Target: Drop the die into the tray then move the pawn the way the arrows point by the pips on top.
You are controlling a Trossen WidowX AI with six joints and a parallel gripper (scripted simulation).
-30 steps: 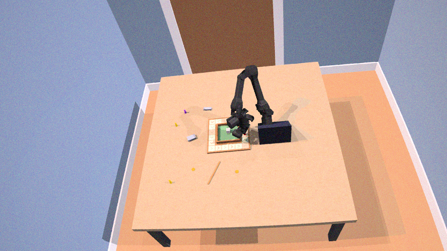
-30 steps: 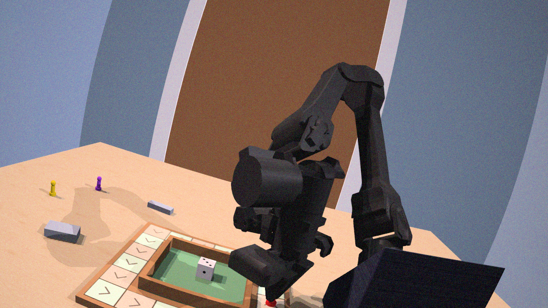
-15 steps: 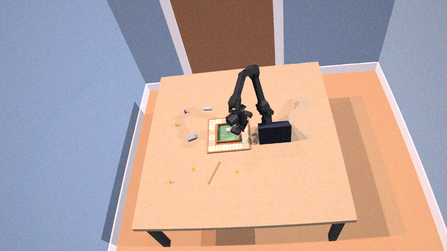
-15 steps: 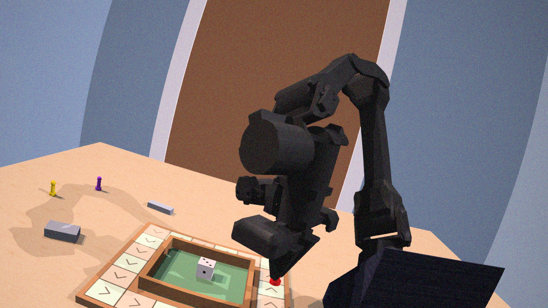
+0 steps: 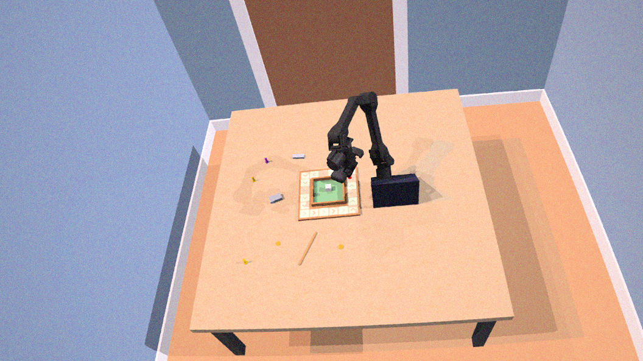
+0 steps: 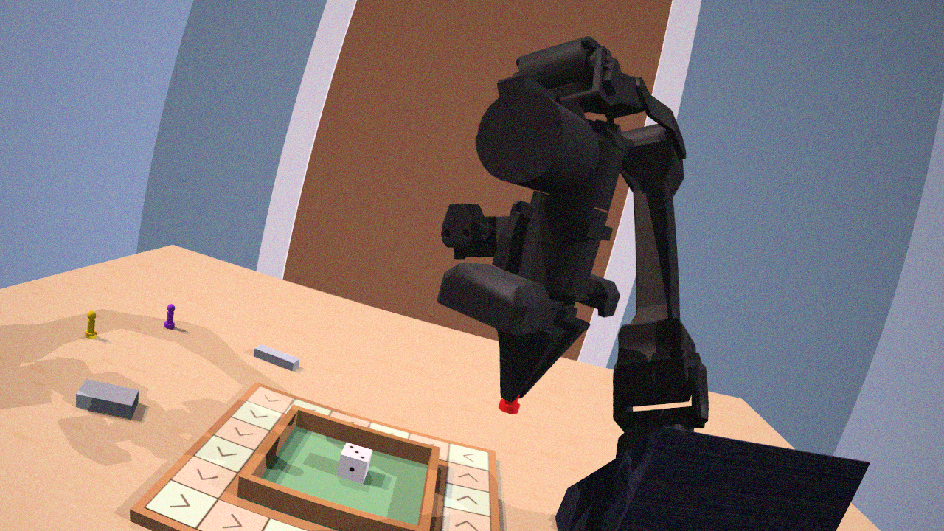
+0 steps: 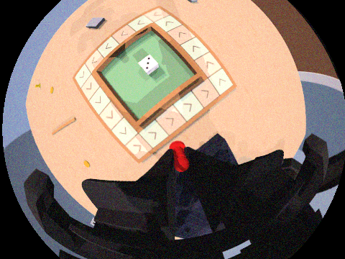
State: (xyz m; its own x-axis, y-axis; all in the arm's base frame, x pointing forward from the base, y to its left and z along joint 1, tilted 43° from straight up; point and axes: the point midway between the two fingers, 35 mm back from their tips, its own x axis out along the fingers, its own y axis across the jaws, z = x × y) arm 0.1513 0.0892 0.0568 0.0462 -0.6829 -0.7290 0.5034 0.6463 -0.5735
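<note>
Right now my gripper tip is 11 cm short of the white die, 3 cm to the left of it and 12 cm above it. Round my gripper tip: red pawn (1 cm above); dice tray (11 cm ahead, 2 cm to the right, 14 cm below); wooden stick (19 cm ahead, 28 cm to the left, 14 cm below).
</note>
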